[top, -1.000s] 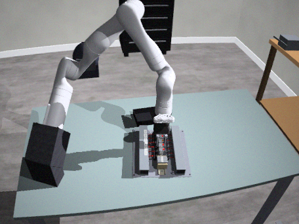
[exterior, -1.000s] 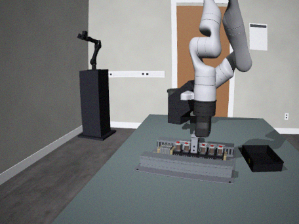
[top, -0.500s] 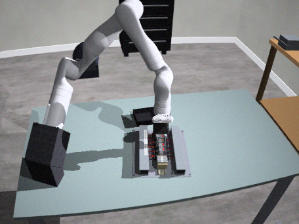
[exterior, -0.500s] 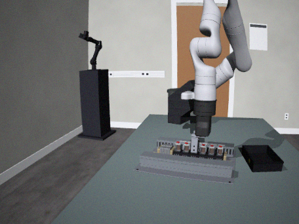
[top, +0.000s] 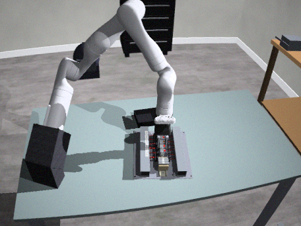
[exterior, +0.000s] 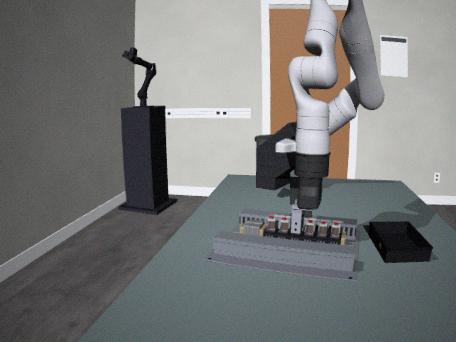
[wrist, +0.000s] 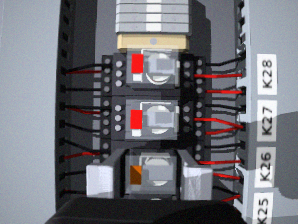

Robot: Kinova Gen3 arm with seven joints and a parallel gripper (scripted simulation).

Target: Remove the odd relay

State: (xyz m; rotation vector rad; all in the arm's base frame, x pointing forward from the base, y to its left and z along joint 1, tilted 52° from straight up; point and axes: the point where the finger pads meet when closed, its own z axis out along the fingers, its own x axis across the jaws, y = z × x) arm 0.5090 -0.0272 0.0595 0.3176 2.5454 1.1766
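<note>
Now: the relay 10 mm below my hand. Also, from my hand: black parts tray (30 mm behind, 250 mm to the left, 40 mm below).
</note>
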